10 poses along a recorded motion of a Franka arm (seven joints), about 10 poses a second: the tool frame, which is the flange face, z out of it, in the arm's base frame.
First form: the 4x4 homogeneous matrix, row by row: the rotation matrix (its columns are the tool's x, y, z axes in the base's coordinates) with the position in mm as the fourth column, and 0 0 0 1 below. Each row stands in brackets.
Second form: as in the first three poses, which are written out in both.
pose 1, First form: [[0.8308 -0.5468 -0.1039 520.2], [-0.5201 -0.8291 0.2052 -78.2], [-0.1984 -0.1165 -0.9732 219.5], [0 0 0 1]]
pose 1, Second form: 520.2 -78.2 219.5; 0.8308 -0.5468 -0.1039; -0.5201 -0.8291 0.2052; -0.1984 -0.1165 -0.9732
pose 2, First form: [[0.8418 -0.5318 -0.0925 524.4], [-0.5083 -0.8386 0.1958 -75.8], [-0.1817 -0.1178 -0.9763 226.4], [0 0 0 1]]
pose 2, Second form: 524.4 -75.8 226.4; 0.8418 -0.5318 -0.0925; -0.5083 -0.8386 0.1958; -0.1817 -0.1178 -0.9763
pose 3, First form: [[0.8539 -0.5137 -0.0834 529.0], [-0.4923 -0.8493 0.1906 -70.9], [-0.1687 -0.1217 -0.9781 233.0], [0 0 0 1]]
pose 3, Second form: 529.0 -70.9 233.0; 0.8539 -0.5137 -0.0834; -0.4923 -0.8493 0.1906; -0.1687 -0.1217 -0.9781
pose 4, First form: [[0.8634 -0.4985 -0.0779 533.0], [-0.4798 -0.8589 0.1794 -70.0], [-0.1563 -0.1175 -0.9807 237.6], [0 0 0 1]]
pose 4, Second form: 533.0 -70.0 237.6; 0.8634 -0.4985 -0.0779; -0.4798 -0.8589 0.1794; -0.1563 -0.1175 -0.9807
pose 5, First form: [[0.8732 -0.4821 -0.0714 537.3], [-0.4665 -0.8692 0.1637 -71.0], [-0.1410 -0.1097 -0.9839 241.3], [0 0 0 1]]
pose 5, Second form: 537.3 -71.0 241.3; 0.8732 -0.4821 -0.0714; -0.4665 -0.8692 0.1637; -0.1410 -0.1097 -0.9839
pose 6, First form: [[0.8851 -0.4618 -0.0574 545.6], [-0.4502 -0.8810 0.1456 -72.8], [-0.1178 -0.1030 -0.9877 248.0], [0 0 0 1]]
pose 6, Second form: 545.6 -72.8 248.0; 0.8851 -0.4618 -0.0574; -0.4502 -0.8810 0.1456; -0.1178 -0.1030 -0.9877
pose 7, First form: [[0.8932 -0.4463 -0.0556 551.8], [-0.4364 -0.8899 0.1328 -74.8], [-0.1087 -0.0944 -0.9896 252.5], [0 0 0 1]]
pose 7, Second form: 551.8 -74.8 252.5; 0.8932 -0.4463 -0.0556; -0.4364 -0.8899 0.1328; -0.1087 -0.0944 -0.9896
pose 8, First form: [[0.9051 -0.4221 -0.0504 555.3], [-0.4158 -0.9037 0.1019 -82.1], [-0.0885 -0.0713 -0.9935 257.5], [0 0 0 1]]
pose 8, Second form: 555.3 -82.1 257.5; 0.9051 -0.4221 -0.0504; -0.4158 -0.9037 0.1019; -0.0885 -0.0713 -0.9935
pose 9, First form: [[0.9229 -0.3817 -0.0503 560.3], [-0.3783 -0.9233 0.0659 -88.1], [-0.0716 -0.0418 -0.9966 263.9], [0 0 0 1]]
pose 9, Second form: 560.3 -88.1 263.9; 0.9229 -0.3817 -0.0503; -0.3783 -0.9233 0.0659; -0.0716 -0.0418 -0.9966
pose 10, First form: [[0.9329 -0.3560 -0.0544 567.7], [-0.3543 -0.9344 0.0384 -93.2], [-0.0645 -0.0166 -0.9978 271.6], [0 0 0 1]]
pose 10, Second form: 567.7 -93.2 271.6; 0.9329 -0.3560 -0.0544; -0.3543 -0.9344 0.0384; -0.0645 -0.0166 -0.9978
